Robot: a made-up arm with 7 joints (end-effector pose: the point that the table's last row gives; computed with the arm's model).
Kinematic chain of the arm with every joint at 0, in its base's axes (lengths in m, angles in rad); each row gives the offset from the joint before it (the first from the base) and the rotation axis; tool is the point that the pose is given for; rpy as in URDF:
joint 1: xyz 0 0 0.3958 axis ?
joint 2: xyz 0 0 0 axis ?
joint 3: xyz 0 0 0.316 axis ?
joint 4: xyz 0.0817 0 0 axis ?
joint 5: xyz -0.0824 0 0.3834 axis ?
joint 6: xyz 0 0 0 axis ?
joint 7: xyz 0.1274 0 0 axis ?
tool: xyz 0 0 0 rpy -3.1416 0 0
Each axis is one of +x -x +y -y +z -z.
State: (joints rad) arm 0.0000 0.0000 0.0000 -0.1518 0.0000 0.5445 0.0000
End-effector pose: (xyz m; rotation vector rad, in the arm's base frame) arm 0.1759 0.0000 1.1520 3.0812 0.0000 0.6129
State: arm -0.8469 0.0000 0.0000 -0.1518 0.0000 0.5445 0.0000
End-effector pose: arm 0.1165 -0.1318 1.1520 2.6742 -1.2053 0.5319
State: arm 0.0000 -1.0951 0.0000 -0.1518 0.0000 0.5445 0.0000
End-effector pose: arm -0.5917 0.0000 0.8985 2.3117 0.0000 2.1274
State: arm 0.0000 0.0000 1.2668 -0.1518 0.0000 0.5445 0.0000
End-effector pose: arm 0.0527 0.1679 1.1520 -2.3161 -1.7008 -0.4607
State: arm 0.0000 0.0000 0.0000 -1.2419 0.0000 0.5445 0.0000
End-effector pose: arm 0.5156 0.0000 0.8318 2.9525 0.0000 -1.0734
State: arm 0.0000 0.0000 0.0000 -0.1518 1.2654 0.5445 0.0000
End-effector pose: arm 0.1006 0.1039 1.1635 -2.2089 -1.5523 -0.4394
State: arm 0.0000 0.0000 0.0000 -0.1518 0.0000 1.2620 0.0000
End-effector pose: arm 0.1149 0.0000 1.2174 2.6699 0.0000 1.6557
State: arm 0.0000 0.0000 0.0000 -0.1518 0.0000 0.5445 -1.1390
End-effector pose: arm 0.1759 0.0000 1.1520 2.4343 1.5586 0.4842
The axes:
joint 1: +z
joint 2: +y
joint 3: +z
joint 4: -y
joint 5: +z
joint 6: -y
joint 7: -z

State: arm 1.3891 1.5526 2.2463 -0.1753 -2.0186 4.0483 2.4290
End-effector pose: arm 0.0881 0.5950 0.5141 -0.4057 0.4300 0.8761
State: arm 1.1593 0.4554 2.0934 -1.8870 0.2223 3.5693 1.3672
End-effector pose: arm -0.3781 0.1548 0.8446 -1.2818 -0.7600 1.6307
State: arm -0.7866 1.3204 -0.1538 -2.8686 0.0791 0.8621 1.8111
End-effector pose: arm -0.0818 0.0454 0.1566 -0.3104 0.1481 -2.1982
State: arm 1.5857 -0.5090 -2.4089 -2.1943 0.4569 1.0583 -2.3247
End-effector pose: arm 0.3588 -0.3259 0.2667 -1.0366 -1.0716 -0.8069
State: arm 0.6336 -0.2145 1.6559 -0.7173 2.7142 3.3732 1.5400
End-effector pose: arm -0.2805 0.2166 0.9506 0.8903 -1.0555 -2.7074
